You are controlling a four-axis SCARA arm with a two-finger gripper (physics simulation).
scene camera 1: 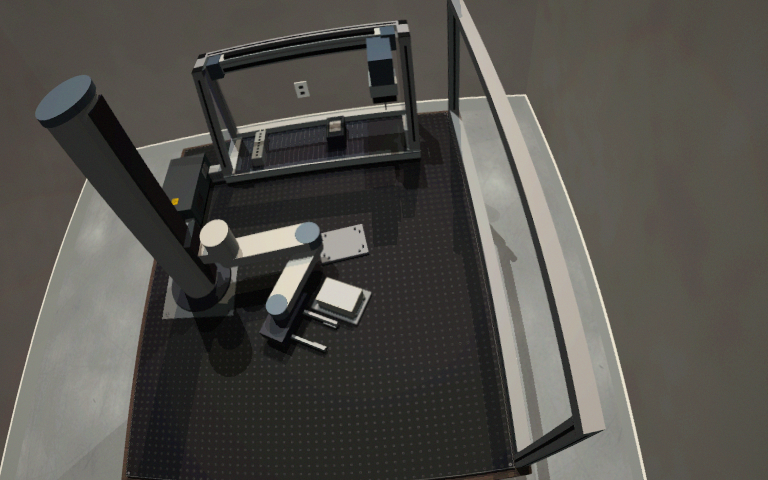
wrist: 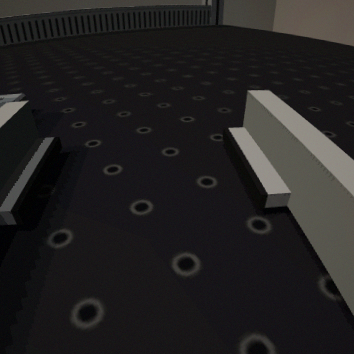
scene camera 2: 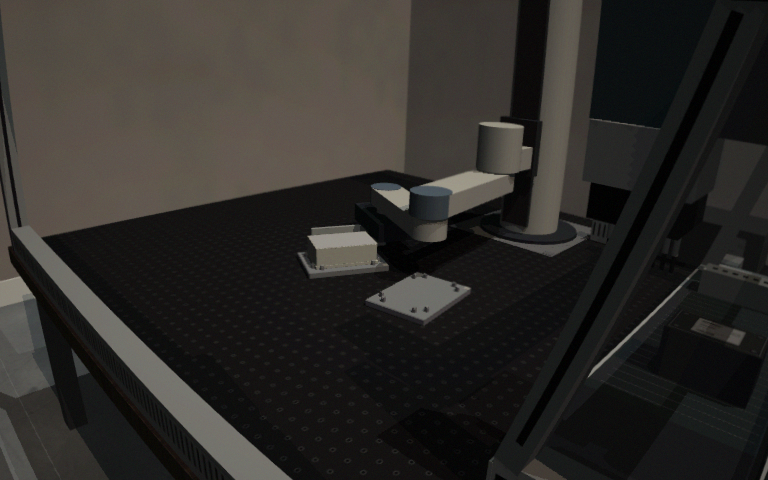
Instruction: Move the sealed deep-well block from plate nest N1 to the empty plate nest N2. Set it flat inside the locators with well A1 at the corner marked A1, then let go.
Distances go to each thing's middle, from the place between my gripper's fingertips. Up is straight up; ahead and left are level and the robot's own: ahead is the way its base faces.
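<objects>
Plate nest N1 (scene camera 2: 312, 273): my hand 13 cm right of it, 3 cm short of it, 1 cm above it. Sealed deep-well block (scene camera 2: 337, 250): 13 cm left of my hand, 3 cm ahead of it, 2 cm above it. Plate nest N2 (scene camera 2: 439, 295): 35 cm left of my hand, 4 cm ahead of it, 1 cm below it.
</objects>
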